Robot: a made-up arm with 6 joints. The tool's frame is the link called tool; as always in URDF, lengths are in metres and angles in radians. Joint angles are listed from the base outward. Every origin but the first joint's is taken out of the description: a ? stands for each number. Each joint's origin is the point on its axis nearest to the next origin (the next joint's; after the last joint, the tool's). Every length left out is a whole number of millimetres.
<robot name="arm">
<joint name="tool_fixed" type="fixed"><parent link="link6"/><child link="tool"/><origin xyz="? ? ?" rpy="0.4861 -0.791 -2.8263"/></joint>
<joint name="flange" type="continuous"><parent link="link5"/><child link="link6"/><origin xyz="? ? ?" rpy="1.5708 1.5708 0"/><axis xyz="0 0 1"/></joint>
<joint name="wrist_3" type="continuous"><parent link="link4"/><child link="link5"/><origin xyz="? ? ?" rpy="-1.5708 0 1.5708"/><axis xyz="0 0 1"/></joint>
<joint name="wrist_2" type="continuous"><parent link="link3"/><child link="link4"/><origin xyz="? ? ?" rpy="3.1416 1.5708 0"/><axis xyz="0 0 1"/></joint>
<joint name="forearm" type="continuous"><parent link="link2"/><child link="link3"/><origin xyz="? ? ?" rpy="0 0 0"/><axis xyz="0 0 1"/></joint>
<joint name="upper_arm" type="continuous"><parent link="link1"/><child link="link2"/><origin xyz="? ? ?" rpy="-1.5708 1.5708 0"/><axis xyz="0 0 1"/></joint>
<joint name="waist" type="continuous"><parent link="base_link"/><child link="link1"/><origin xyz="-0.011 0.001 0.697" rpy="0 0 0"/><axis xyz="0 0 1"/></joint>
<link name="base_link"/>
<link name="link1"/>
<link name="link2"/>
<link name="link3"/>
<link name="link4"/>
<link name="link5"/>
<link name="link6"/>
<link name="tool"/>
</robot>
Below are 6 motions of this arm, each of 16 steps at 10 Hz.
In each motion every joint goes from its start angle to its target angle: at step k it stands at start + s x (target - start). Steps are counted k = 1, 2, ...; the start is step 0. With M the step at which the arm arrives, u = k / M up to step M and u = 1 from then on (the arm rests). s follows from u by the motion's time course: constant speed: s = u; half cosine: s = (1 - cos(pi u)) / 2; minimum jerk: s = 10 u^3 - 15 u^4 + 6 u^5.
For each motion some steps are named. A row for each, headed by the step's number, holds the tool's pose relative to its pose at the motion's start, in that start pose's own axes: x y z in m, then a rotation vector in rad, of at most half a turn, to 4 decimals.
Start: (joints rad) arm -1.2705 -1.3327 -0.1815 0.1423 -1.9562 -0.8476
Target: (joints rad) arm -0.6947 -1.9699 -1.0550 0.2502 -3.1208 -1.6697
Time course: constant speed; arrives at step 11
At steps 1, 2, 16:
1: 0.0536 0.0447 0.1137 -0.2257 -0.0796 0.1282
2: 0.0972 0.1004 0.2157 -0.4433 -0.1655 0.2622
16: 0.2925 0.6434 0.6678 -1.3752 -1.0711 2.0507

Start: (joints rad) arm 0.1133 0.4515 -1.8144 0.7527 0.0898 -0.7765
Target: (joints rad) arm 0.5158 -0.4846 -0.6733 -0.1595 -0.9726 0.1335
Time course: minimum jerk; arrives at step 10
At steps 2, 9, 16:
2: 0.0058 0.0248 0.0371 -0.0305 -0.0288 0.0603
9: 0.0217 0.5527 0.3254 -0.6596 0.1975 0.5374
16: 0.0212 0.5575 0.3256 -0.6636 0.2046 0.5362

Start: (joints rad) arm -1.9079 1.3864 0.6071 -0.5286 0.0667 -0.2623
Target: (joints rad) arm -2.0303 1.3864 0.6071 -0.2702 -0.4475 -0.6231
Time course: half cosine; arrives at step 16
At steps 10, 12, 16:
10: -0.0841 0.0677 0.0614 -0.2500 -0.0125 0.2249
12: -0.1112 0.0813 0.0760 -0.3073 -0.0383 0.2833
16: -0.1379 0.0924 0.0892 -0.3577 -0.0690 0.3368

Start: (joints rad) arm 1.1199 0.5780 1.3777 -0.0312 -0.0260 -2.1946
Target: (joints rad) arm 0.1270 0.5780 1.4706 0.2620 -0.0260 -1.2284
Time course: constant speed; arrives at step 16
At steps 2, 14, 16:
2: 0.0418 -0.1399 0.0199 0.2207 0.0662 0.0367
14: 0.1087 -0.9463 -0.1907 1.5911 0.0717 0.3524
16: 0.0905 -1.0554 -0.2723 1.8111 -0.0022 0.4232

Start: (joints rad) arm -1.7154 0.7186 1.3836 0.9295 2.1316 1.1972
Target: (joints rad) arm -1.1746 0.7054 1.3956 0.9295 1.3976 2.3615
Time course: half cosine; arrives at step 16
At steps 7, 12, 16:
7: 0.1987 -0.0468 0.0614 0.2062 0.3233 0.2497
12: 0.4022 -0.0643 0.1503 0.4787 0.6670 0.3947
16: 0.4622 -0.0627 0.1841 0.5790 0.7638 0.4139

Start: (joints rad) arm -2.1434 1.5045 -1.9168 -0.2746 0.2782 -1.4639
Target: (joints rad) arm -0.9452 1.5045 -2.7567 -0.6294 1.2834 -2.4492
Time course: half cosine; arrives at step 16
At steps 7, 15, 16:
7: -0.2212 0.0773 0.0415 0.1671 0.0386 -0.2007
15: -0.5106 -0.0716 -0.0029 0.4199 0.4798 -0.3763
16: -0.5146 -0.0746 -0.0059 0.4230 0.4903 -0.3757

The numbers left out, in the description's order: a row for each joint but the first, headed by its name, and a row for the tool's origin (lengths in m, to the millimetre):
tool: 0.001 0.028 0
flange: 0.007 -0.243 0
wrist_3: 0 -0.016 0
wrist_2: -0.661 -0.013 0
forearm: -0.627 0.019 0
upper_arm: -0.011 0.065 0

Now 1 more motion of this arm.
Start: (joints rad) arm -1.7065 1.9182 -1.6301 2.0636 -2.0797 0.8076
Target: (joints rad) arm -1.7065 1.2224 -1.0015 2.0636 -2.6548 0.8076
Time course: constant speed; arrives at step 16
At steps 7, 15, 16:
7: -0.1293 -0.0761 0.0111 -0.0673 0.2292 -0.0105
15: -0.2645 -0.2254 -0.0132 -0.1516 0.4889 -0.0207
16: -0.2796 -0.2481 -0.0191 -0.1627 0.5212 -0.0218

